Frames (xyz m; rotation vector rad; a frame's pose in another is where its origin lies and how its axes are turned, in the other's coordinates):
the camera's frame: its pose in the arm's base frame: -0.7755 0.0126 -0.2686 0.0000 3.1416 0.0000
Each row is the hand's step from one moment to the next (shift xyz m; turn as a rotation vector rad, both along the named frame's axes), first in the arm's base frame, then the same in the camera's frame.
Working: the arm's base frame: its pose in the camera's frame: -0.7755 -0.0126 -0.2686 0.0000 3.1416 0.0000

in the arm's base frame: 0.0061 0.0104 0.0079 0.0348 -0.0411 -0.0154
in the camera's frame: -0.0061 0.0104 -0.0079 -0.0348 -0.0411 0.0154
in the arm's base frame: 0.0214 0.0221 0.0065 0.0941 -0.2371 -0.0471
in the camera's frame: -0.0214 0.0221 -0.0065 -0.0941 -0.2371 0.0471
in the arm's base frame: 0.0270 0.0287 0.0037 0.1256 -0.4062 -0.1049
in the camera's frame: -0.0270 0.0287 -0.0037 -0.1256 -0.4062 0.1049
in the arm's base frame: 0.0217 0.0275 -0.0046 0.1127 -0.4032 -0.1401
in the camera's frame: -0.0217 0.0275 0.0046 -0.1127 -0.4032 0.1401
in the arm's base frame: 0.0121 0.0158 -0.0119 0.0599 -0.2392 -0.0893
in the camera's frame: -0.0121 0.0158 0.0119 -0.0599 -0.2392 0.0893
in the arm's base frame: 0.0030 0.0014 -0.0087 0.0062 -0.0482 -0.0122
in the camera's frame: -0.0030 0.0014 0.0087 -0.0062 -0.0482 0.0122
